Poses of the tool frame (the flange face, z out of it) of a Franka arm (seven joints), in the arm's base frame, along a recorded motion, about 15 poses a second.
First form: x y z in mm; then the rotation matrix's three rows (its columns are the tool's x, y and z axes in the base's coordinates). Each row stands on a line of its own.
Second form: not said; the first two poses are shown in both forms.
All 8 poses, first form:
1:
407 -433 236
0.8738 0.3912 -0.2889
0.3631 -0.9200 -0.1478
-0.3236 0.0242 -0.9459
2:
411 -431 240
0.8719 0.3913 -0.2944
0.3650 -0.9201 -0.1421
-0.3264 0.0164 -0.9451
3:
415 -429 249
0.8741 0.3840 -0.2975
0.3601 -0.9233 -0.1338
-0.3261 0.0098 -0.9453
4:
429 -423 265
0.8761 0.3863 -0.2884
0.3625 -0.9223 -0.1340
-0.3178 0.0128 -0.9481
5:
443 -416 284
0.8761 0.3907 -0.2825
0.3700 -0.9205 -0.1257
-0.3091 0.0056 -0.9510
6:
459 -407 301
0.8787 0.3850 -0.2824
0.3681 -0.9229 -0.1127
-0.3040 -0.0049 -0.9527
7:
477 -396 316
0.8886 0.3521 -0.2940
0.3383 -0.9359 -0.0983
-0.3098 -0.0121 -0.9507
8:
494 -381 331
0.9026 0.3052 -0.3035
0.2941 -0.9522 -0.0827
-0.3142 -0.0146 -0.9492
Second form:
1: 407 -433 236 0.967 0.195 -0.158 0.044
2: 411 -431 240 0.967 0.196 -0.161 0.041
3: 415 -429 249 0.967 0.192 -0.161 0.037
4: 429 -423 265 0.968 0.193 -0.157 0.038
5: 443 -416 284 0.968 0.196 -0.153 0.034
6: 459 -407 301 0.969 0.194 -0.151 0.028
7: 477 -396 316 0.971 0.178 -0.155 0.022
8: 494 -381 331 0.975 0.154 -0.158 0.017
